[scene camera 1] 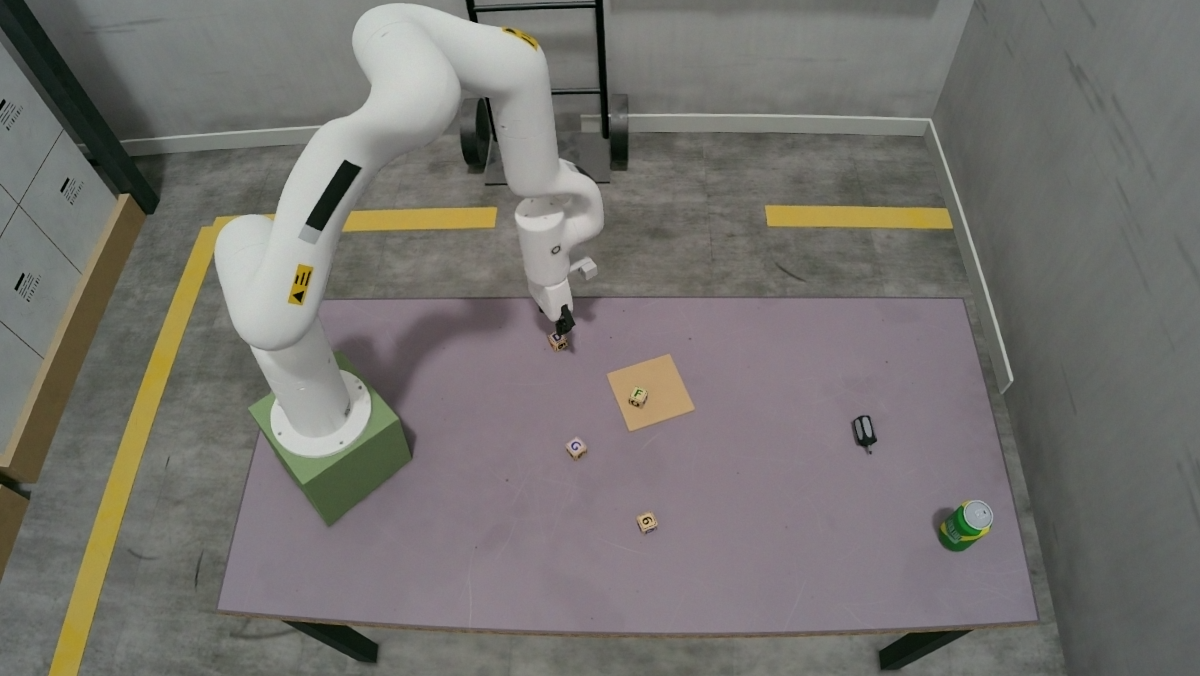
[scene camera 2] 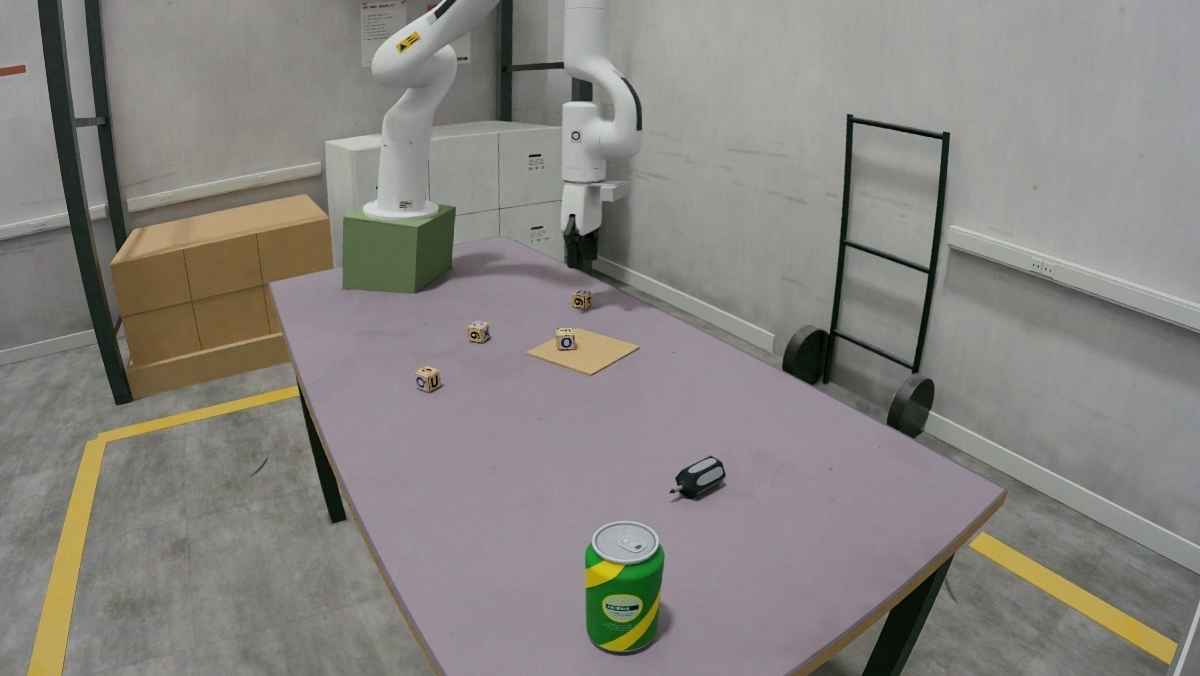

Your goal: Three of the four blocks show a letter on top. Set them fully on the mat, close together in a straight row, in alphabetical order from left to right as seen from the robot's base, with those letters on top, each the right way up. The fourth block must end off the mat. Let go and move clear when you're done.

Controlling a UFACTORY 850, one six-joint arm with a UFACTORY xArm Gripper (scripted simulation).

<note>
In view: the gripper (scene camera 1: 555,320), a tan mat (scene camera 1: 667,397) and a black tool (scene camera 2: 697,478).
The tan mat shows as well in scene camera 2 (scene camera 2: 593,352).
</note>
